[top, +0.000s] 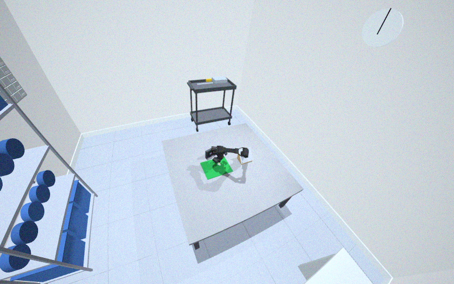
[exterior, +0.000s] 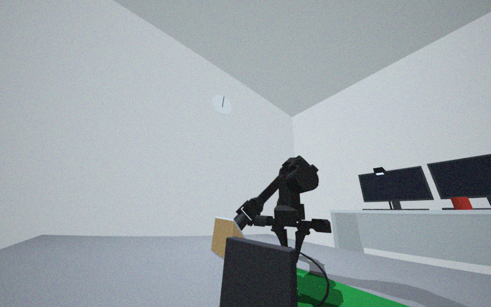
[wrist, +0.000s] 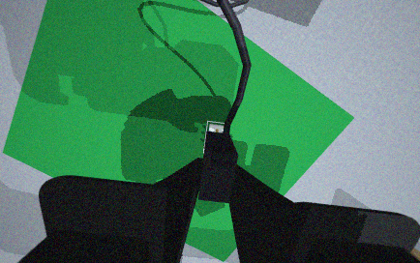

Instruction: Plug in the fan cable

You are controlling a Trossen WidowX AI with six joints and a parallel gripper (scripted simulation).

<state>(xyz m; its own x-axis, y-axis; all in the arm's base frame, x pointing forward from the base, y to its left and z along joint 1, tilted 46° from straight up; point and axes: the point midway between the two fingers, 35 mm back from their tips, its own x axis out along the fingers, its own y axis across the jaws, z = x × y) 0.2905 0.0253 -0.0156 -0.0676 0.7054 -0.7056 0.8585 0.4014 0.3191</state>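
Now: the green board 70 mm below my gripper tip, 40 mm ahead of it and 20 mm to the left of it. Also, from my gripper tip: black fan: 140 mm to the right, 60 mm ahead; then dark plug: 10 mm to the right, 10 mm above.
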